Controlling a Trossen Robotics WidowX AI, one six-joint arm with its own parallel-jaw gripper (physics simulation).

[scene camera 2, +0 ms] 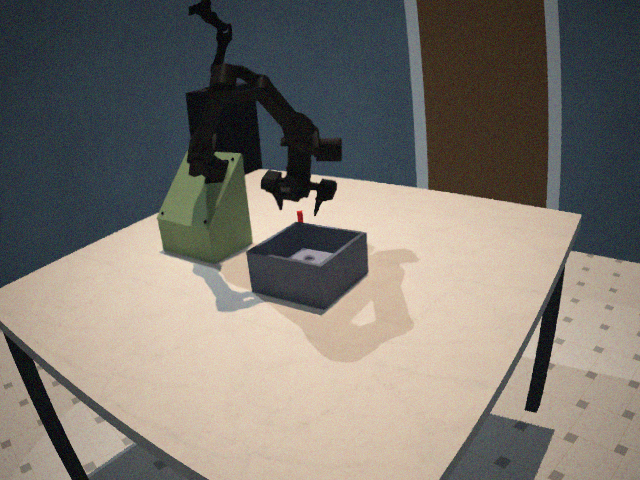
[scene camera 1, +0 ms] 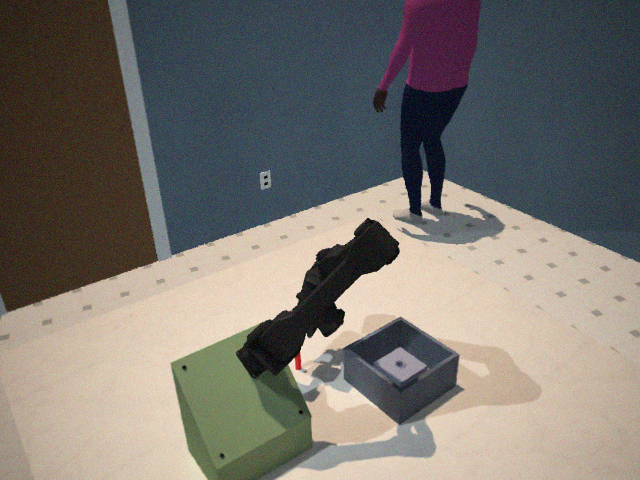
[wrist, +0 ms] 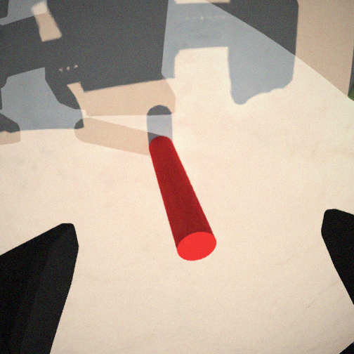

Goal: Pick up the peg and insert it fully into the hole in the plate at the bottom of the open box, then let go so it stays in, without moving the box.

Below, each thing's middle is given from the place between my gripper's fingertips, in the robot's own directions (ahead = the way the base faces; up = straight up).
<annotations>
Right now the red peg (wrist: pixel 192 235) is 40 mm below my hand and 10 mm to the left of it. Round my hand: pale plate (scene camera 1: pixel 401 367): 200 mm to the right, 140 mm ahead, 40 mm below.
</annotations>
